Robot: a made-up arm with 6 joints. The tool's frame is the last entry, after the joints.
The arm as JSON. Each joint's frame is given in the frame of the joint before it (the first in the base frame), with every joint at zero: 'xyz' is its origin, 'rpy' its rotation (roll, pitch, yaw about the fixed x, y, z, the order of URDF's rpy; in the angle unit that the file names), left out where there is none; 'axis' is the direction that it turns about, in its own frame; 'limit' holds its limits. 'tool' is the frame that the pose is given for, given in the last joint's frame.
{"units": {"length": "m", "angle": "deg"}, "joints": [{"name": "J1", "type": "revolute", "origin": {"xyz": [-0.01, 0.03, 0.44]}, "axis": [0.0, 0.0, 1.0], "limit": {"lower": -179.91, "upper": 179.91}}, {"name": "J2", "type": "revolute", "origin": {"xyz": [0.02, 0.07, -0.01]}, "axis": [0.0, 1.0, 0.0], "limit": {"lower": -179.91, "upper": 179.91}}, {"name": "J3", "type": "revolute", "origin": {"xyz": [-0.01, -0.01, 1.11]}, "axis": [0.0, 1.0, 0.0], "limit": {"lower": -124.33, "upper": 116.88}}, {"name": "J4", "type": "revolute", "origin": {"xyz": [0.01, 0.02, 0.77]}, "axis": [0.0, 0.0, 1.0], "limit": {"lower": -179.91, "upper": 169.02}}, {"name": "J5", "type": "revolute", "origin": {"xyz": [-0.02, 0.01, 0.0]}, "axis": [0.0, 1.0, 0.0], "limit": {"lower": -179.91, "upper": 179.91}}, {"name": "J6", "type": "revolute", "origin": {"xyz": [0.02, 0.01, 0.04]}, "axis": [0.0, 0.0, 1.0], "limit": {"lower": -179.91, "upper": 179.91}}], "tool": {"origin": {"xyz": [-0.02, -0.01, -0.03], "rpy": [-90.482, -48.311, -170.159]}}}
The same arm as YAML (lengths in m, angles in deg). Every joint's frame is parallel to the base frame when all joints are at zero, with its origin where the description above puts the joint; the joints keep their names.
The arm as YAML. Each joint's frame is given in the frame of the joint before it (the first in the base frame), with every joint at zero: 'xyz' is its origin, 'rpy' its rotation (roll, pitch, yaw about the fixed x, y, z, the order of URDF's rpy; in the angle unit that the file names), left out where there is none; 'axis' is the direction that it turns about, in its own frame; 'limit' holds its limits. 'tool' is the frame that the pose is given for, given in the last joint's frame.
units:
  length: m
  angle: deg
joints:
  - name: J1
    type: revolute
    origin:
      xyz: [-0.01, 0.03, 0.44]
    axis: [0.0, 0.0, 1.0]
    limit:
      lower: -179.91
      upper: 179.91
  - name: J2
    type: revolute
    origin:
      xyz: [0.02, 0.07, -0.01]
    axis: [0.0, 1.0, 0.0]
    limit:
      lower: -179.91
      upper: 179.91
  - name: J3
    type: revolute
    origin:
      xyz: [-0.01, -0.01, 1.11]
    axis: [0.0, 1.0, 0.0]
    limit:
      lower: -124.33
      upper: 116.88
  - name: J4
    type: revolute
    origin:
      xyz: [0.01, 0.02, 0.77]
    axis: [0.0, 0.0, 1.0]
    limit:
      lower: -179.91
      upper: 169.02
  - name: J5
    type: revolute
    origin:
      xyz: [-0.02, 0.01, 0.0]
    axis: [0.0, 1.0, 0.0]
    limit:
      lower: -179.91
      upper: 179.91
  - name: J6
    type: revolute
    origin:
      xyz: [0.02, 0.01, 0.04]
    axis: [0.0, 0.0, 1.0]
    limit:
      lower: -179.91
      upper: 179.91
tool:
  origin:
    xyz: [-0.02, -0.01, -0.03]
    rpy: [-90.48, -48.31, -170.16]

